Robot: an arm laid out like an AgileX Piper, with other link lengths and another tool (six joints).
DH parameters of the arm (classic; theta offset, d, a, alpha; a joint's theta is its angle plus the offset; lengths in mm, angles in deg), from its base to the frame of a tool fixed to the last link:
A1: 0 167.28 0 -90
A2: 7.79 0 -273.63 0
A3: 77.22 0 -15.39 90
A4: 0 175.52 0 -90
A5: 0 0 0 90
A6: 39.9 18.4 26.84 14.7
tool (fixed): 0 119.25 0 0
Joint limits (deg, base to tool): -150..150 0..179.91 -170..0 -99.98..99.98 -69.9..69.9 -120..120
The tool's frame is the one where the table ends.
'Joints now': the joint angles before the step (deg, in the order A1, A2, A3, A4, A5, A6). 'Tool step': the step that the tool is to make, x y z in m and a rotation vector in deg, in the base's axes. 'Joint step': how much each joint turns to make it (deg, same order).
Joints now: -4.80 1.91 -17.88 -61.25 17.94 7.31
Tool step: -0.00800 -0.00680 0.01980 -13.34 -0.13 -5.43
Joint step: 0.00 0.00 0.00 -18.30 -0.11 4.15
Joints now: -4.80 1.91 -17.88 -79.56 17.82 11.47
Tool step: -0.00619 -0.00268 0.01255 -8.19 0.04 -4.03
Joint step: 0.00 0.00 0.01 -11.25 0.78 2.30
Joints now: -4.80 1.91 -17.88 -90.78 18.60 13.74
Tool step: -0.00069 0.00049 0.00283 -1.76 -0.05 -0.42
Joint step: 0.00 0.00 0.00 -2.40 -0.23 0.65
